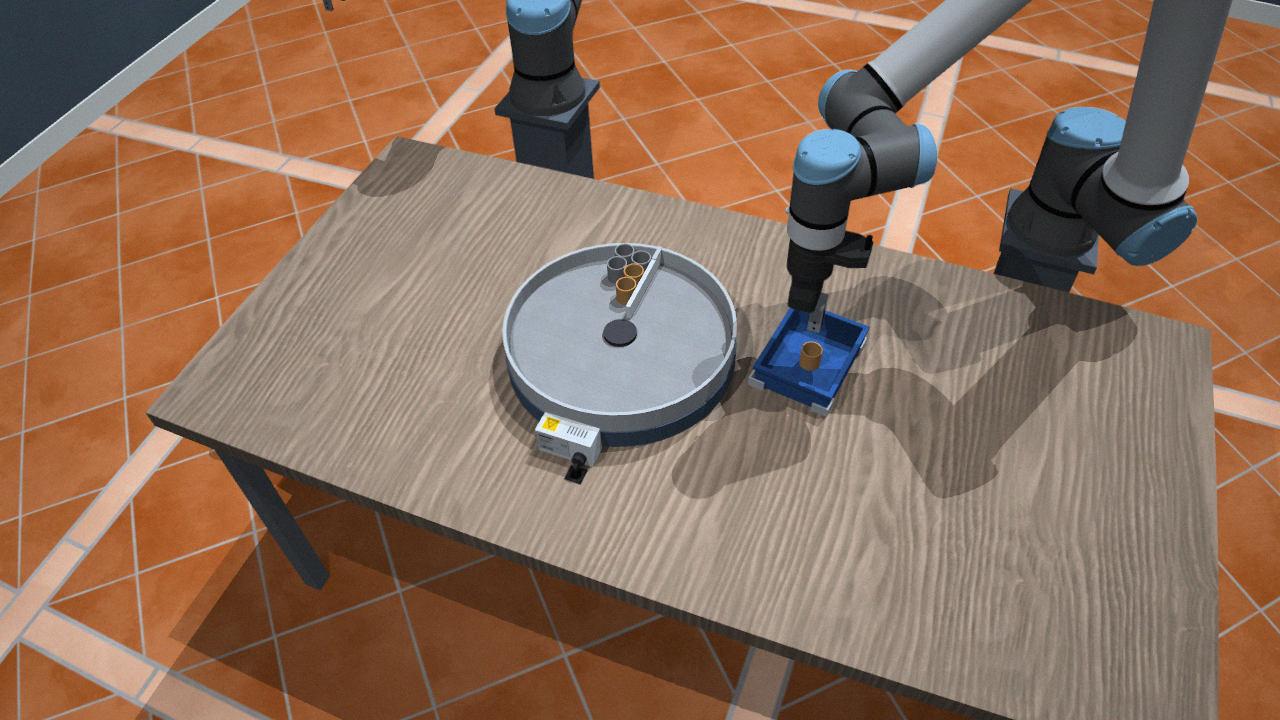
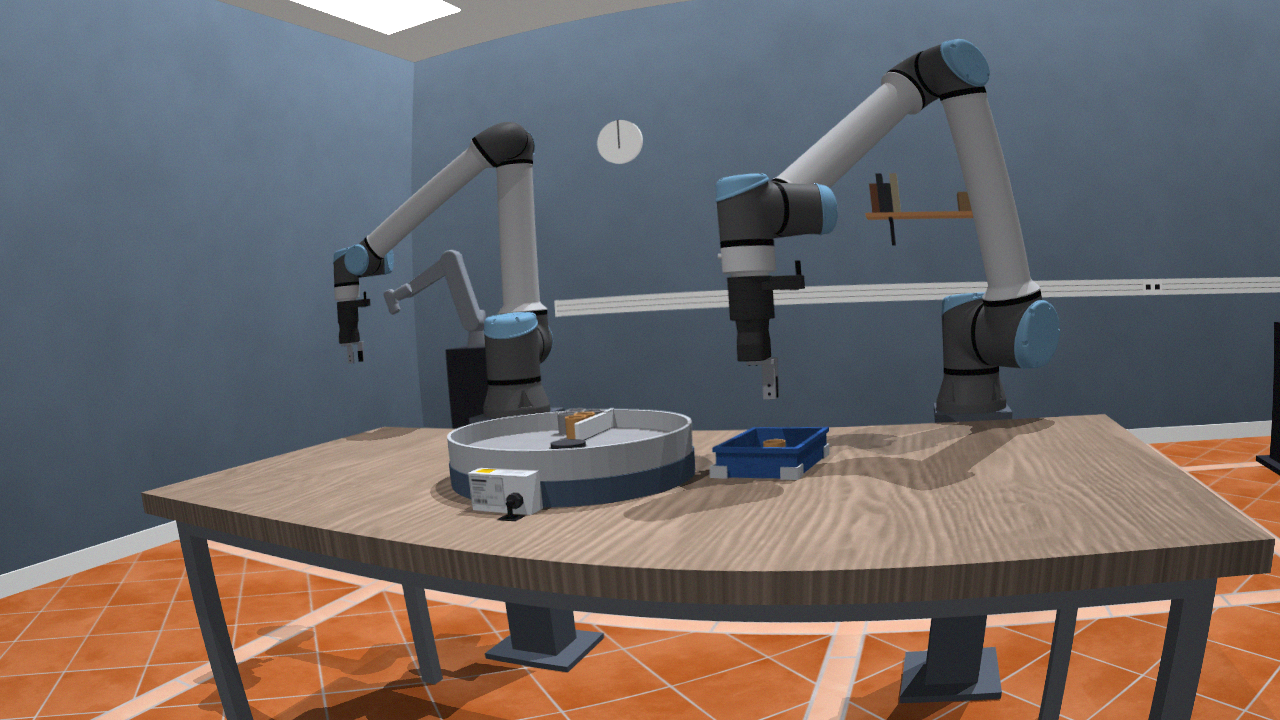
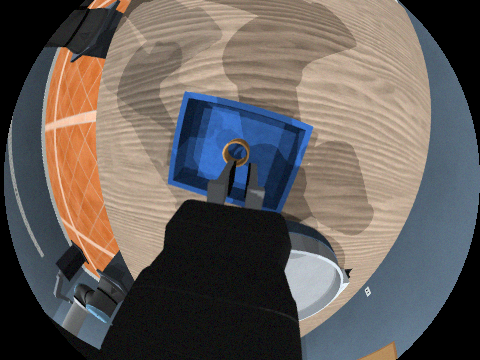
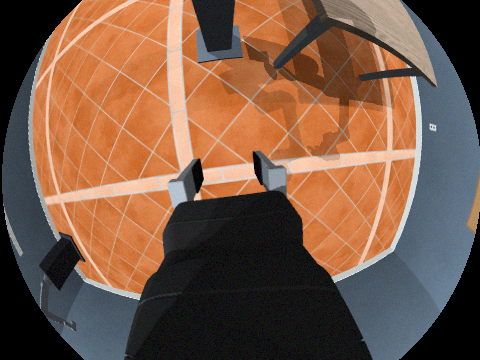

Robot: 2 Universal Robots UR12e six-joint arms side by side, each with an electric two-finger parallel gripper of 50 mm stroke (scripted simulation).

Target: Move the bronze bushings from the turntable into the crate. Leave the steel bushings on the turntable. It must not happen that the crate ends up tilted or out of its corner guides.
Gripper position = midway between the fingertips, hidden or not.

Note:
In view: my left gripper (image 2: 771,398), my right gripper (image 2: 356,362) and a blue crate (image 1: 778,366).
The blue crate also shows in image 2 (image 2: 744,455) and in image 3 (image 3: 203,129). My left gripper is seen too in image 1 (image 1: 815,326) and in image 3 (image 3: 241,172). My right gripper also shows in image 4 (image 4: 227,165). Image 4 does not show the blue crate: it is out of frame.

